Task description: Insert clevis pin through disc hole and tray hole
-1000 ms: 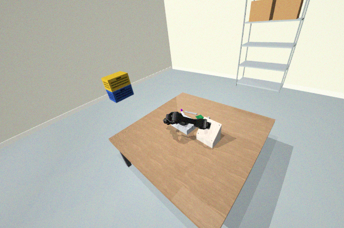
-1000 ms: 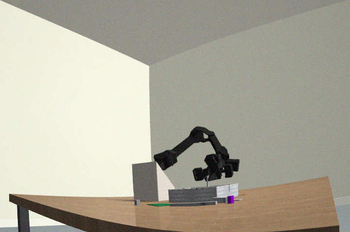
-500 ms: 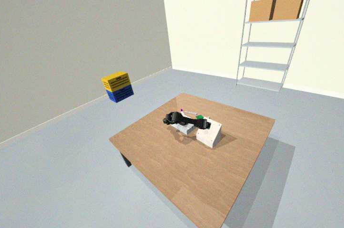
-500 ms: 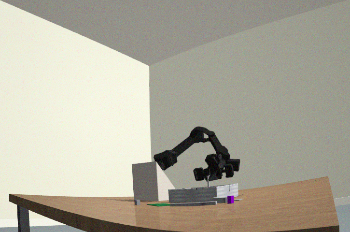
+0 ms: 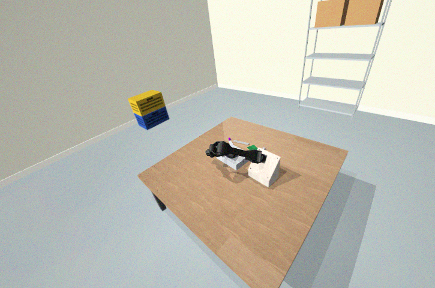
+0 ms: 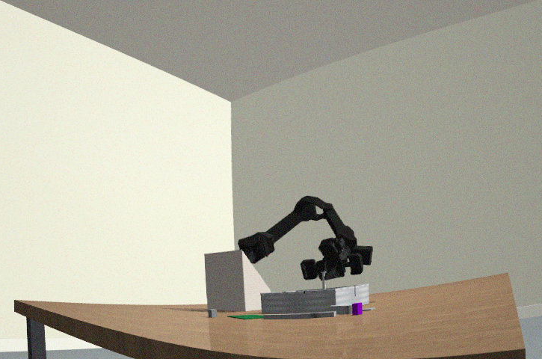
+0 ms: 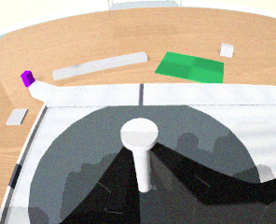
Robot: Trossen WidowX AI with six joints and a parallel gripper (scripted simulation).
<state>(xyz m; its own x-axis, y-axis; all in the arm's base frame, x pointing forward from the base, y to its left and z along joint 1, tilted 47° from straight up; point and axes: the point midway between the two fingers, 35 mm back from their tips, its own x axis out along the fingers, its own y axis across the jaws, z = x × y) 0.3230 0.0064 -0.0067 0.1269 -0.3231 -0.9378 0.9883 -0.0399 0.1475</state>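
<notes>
My gripper tip is now 10 mm above the steel clevis pin. From my gripper tip the other things lie so: steel tray (30 mm behind, 50 mm below); flat grey piece (180 mm ahead, 130 mm to the right, 90 mm below); aluminium disc (30 mm below).
</notes>
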